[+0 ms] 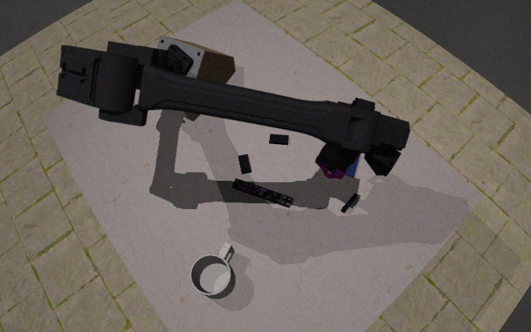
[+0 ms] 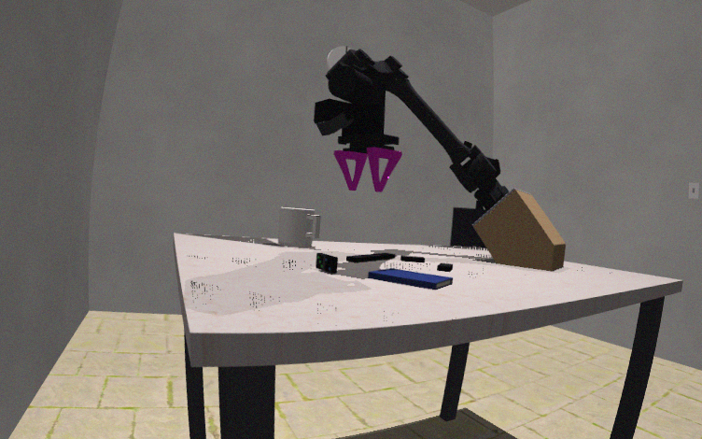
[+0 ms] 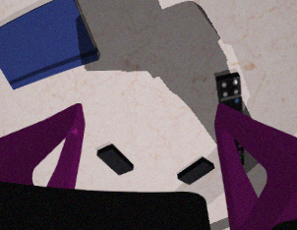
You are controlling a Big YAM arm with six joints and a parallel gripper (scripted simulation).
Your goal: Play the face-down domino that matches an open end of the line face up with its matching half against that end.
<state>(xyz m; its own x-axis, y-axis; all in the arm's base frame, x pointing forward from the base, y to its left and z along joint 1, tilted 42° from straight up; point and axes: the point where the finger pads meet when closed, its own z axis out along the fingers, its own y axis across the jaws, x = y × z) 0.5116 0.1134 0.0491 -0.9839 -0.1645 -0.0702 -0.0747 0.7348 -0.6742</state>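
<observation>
Right now my hand is 140 mm above the domino and 70 mm short of it. Also, from my hand: blue book: 150 mm below, 120 mm to the left, 20 mm behind; mug: 370 mm to the right, 110 mm below, 50 mm behind.
</observation>
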